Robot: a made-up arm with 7 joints.
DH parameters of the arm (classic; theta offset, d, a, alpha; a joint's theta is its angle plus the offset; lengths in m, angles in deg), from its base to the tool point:
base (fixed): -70.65 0 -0.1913 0
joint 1: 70.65 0.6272 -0.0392 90
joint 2: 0 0.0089 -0.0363 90
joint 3: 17.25 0 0.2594 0
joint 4: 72.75 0.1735 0.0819 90
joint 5: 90 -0.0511 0.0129 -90
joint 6: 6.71 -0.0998 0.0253 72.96
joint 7: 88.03 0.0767 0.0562 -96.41
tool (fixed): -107.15 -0.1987 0 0
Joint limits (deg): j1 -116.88..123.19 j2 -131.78..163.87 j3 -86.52..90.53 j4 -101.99..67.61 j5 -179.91..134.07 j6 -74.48..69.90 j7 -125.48..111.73
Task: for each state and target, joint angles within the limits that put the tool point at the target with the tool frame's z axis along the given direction. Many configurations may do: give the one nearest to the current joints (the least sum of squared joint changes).
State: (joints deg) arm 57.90 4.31 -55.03 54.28 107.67 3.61 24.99
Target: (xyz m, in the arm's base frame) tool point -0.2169 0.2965 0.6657 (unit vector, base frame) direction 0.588 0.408 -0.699
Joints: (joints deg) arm 75.21 17.04 -45.70 59.74 134.07 20.55 20.50
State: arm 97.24 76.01 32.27 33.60 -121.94 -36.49 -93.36
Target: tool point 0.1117 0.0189 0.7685 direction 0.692 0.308 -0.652
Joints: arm 66.98 82.16 52.85 13.80 -98.17 -58.51 -124.10
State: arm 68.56 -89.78 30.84 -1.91 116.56 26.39 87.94
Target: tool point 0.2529 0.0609 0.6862 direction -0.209 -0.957 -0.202
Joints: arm 84.68 -102.89 53.02 -2.21 109.37 16.99 91.98
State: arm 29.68 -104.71 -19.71 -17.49 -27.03 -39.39 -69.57
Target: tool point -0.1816 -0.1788 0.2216 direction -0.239 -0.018 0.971
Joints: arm 50.00 -125.25 -15.10 -27.33 -42.96 -37.05 -81.59
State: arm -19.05 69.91 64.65 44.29 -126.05 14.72 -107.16
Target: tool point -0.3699 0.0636 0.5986 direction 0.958 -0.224 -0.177
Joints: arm -39.30 95.69 49.26 52.48 -120.99 18.89 -89.64
